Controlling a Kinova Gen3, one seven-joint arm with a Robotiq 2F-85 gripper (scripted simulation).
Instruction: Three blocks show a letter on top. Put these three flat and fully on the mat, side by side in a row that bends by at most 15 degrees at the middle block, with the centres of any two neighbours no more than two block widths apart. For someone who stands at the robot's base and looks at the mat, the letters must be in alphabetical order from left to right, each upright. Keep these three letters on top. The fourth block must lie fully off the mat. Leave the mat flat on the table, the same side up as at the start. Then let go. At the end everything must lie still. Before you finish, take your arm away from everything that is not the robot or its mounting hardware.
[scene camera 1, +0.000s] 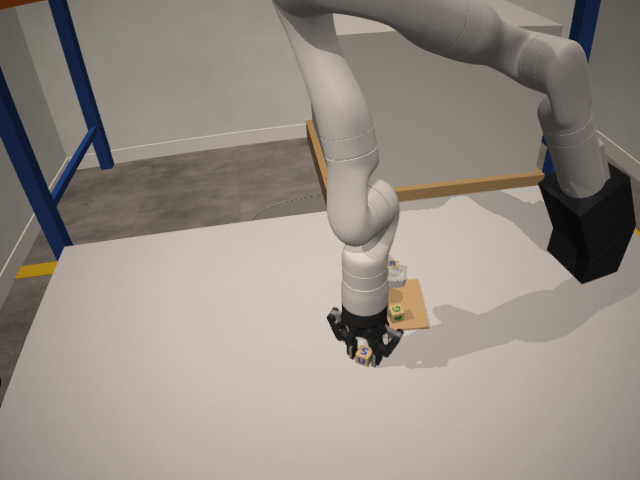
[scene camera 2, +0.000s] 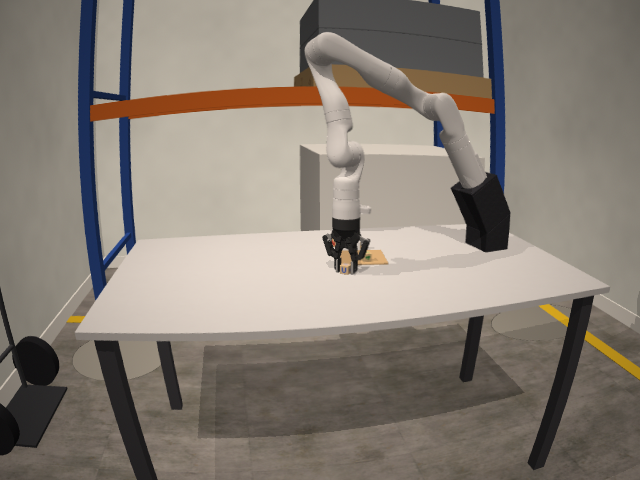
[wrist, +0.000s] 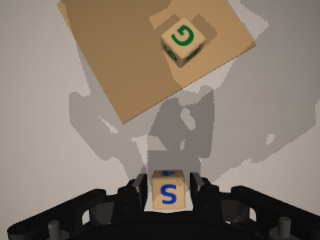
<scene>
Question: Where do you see the gripper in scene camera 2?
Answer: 345, 272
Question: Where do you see the gripper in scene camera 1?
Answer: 364, 359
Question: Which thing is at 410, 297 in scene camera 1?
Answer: A tan mat.
</scene>
